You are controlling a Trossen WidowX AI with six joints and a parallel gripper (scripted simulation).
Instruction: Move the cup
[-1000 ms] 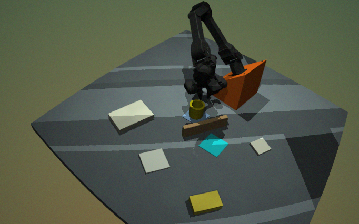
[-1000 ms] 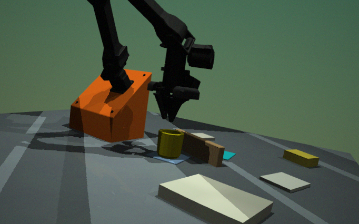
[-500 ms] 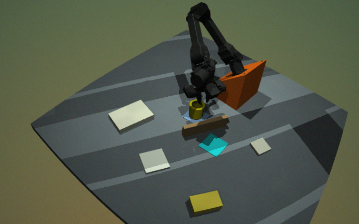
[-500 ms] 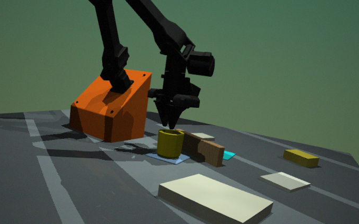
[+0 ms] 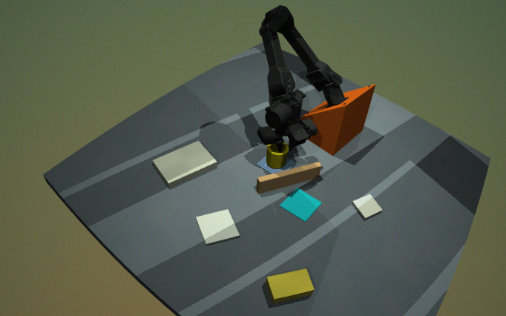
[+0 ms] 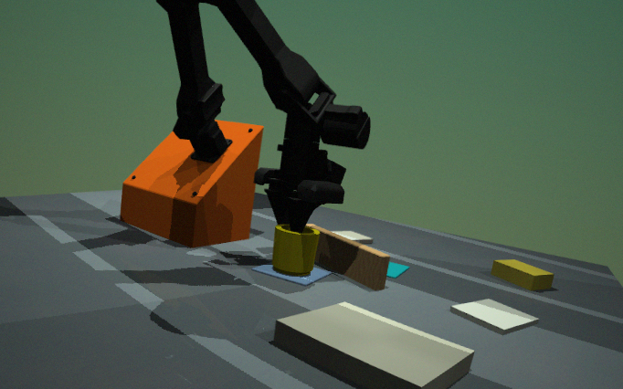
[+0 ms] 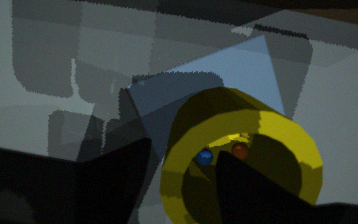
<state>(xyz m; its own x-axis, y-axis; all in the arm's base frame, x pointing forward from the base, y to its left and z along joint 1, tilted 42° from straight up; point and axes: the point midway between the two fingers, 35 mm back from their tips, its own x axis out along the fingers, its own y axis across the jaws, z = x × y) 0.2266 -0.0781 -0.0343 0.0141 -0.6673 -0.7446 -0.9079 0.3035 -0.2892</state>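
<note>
Right now my gripper tip is 2 cm short of the yellow cup, 1 cm to the left of it and 2 cm above it. From my gripper tip the other things lie so: light blue pad 2 cm ahead, 1 cm to the right, 6 cm below; then orange marble 3 cm ahead, 3 cm to the right, 4 cm below; then wooden bar 6 cm ahead, 8 cm to the left, 3 cm below.
</note>
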